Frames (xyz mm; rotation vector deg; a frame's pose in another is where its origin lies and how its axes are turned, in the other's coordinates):
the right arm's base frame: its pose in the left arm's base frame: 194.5 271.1 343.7 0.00 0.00 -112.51
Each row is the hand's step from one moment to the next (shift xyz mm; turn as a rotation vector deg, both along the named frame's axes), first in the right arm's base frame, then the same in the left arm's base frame.
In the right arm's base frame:
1: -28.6 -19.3 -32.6 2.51 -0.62 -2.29
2: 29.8 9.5 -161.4 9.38 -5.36 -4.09
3: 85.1 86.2 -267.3 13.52 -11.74 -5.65
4: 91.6 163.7 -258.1 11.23 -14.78 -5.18
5: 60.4 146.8 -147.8 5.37 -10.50 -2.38
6: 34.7 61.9 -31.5 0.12 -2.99 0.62
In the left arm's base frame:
1: -6.9 33.8 -32.6 -1.53 -2.08 -2.29
2: -2.6 -31.2 -161.4 -8.54 -6.61 -4.09
3: 47.1 -111.6 -267.3 -16.02 -8.00 -5.65
4: 116.2 -147.3 -258.1 -17.95 -4.72 -5.18
5: 112.5 -112.0 -147.8 -11.76 -0.94 -2.38
6: 43.9 -55.8 -31.5 -2.81 1.03 0.62

